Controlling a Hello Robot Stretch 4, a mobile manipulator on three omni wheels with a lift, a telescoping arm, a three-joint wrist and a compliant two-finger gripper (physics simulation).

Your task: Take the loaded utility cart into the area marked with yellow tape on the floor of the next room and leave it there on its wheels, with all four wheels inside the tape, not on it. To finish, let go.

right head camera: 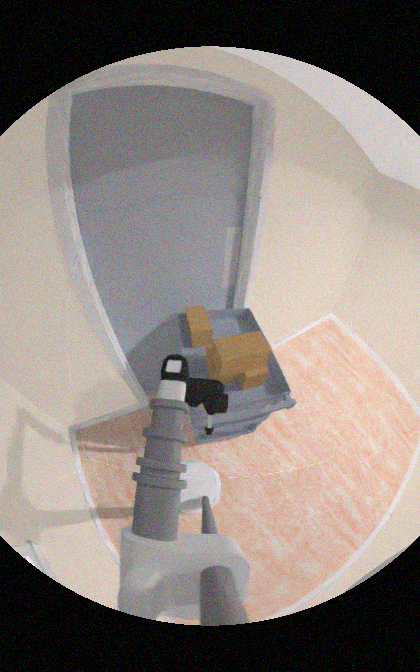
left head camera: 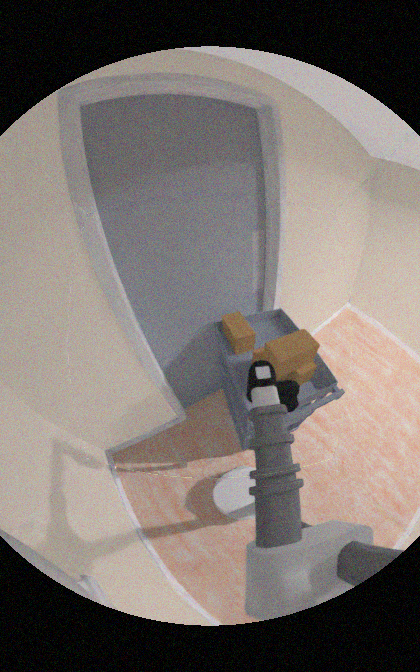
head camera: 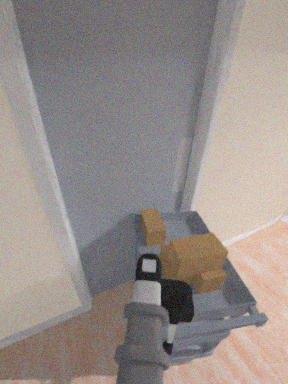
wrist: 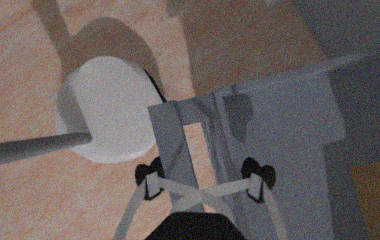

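Pixels of known places: gripper, fingertip midpoint: [head camera: 167, 330] [wrist: 204, 170]; robot's base, link origin: [wrist: 122, 111].
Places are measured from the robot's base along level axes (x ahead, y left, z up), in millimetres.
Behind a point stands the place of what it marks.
The blue-grey utility cart [head camera: 180, 227] @[y -195, x 923, z 766 mm] [left head camera: 277, 327] [right head camera: 227, 325] [wrist: 290, 150] @[y -72, x 435, z 766 mm] stands upright at the door opening, its far end close to the right jamb. Its top tray bears a stack of brown boxes [head camera: 205, 252] @[y -222, x 533, z 1002 mm] [left head camera: 292, 347] [right head camera: 245, 350] and a separate small brown box [head camera: 152, 227] @[y -2, x 773, z 884 mm] [left head camera: 239, 332] [right head camera: 199, 325]. My gripper [wrist: 204, 170] @[y -89, x 333, z 788 mm] is at the near end, shut on the cart's handle [wrist: 170, 135] @[y -46, x 302, z 836 mm], with a fingertip on each side of it. The cart's wheels are hidden. Yellow floor tape does not show in these views.
The door frame's left jamb [head camera: 40, 130] @[y 487, x 723, z 1402 mm] [left head camera: 112, 255] and right jamb [head camera: 202, 130] @[y -265, x 1159, z 1367 mm] [left head camera: 272, 200] flank the grey opening. Beige walls [head camera: 255, 125] @[y -690, x 1382, z 1391 mm] [right head camera: 300, 225] run beside it. My white base [left head camera: 232, 492] [right head camera: 202, 485] [wrist: 115, 110] @[y 0, x 33, z 187 mm] stands on the orange floor, close to the cart's near end.
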